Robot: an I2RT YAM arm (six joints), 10 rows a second.
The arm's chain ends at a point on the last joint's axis. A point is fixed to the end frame.
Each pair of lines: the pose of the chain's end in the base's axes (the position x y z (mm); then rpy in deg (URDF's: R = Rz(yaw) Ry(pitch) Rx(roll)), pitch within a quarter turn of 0, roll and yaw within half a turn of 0), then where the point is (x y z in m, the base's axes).
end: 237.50 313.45 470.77 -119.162 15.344 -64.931
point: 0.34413 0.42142 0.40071
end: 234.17 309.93 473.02 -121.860 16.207 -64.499
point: 0.33514 0.41959 0.39741
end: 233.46 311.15 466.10 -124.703 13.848 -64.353
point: 0.33072 0.41771 0.38172
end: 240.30 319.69 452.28 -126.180 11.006 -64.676
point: 0.33745 0.42138 0.36197
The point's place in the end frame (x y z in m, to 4 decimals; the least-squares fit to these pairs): -0.0322 0.0018 0.1640
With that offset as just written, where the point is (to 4 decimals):
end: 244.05 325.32 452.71 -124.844 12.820 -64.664
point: 0.3423 0.4299 0.3670
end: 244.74 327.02 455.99 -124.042 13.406 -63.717
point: 0.3422 0.4342 0.3727
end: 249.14 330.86 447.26 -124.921 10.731 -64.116
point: 0.3476 0.4336 0.3596
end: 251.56 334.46 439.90 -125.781 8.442 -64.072
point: 0.3501 0.4337 0.3483
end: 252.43 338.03 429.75 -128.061 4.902 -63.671
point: 0.3491 0.4314 0.3304
